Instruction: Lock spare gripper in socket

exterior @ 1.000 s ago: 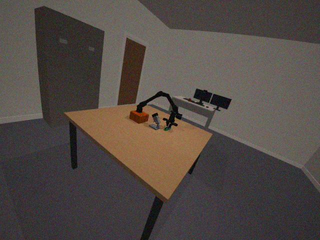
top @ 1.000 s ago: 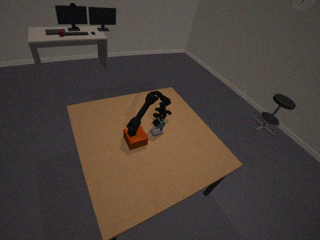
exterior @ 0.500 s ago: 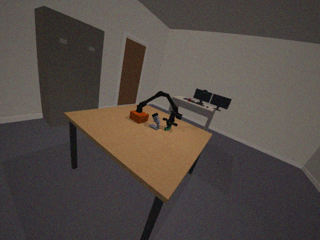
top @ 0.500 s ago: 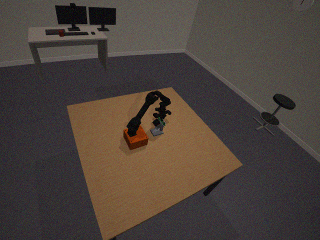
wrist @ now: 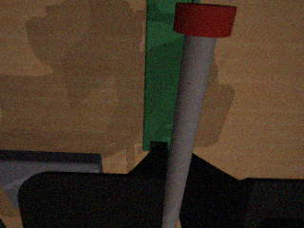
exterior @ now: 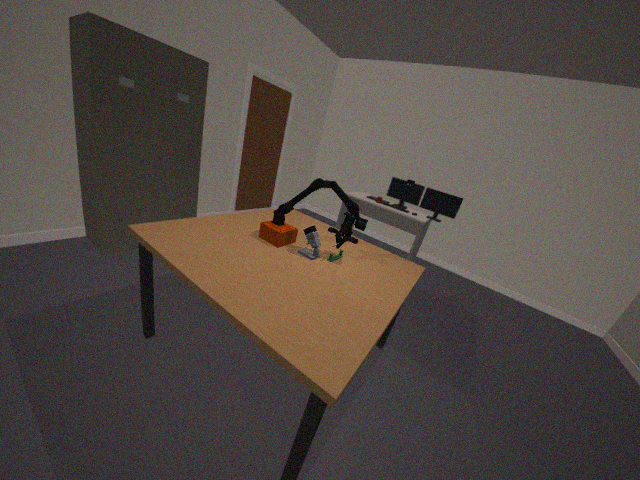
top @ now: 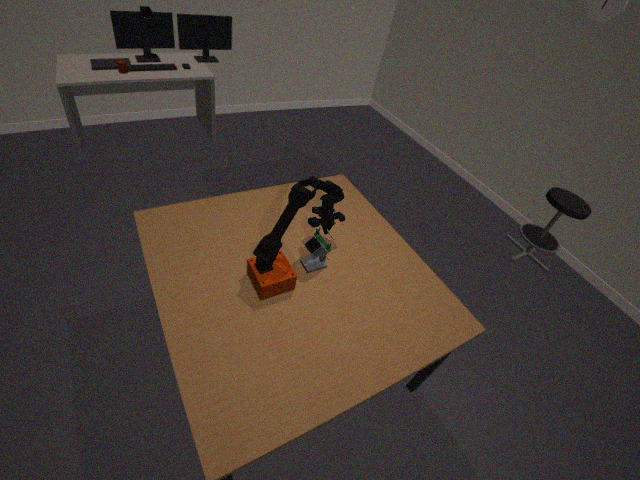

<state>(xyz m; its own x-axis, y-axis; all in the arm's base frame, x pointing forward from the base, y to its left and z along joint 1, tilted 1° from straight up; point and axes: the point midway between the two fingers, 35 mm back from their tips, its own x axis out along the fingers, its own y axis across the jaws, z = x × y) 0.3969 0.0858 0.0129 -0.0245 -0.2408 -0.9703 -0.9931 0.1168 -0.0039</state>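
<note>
The green holder is 1 cm to the left of my gripper tip and 5 cm below it. The rest, counted from my gripper tip: spare gripper: 13 cm behind, 10 cm to the right, 5 cm above; grey mount: 11 cm behind, 10 cm to the right, 2 cm below.
</note>
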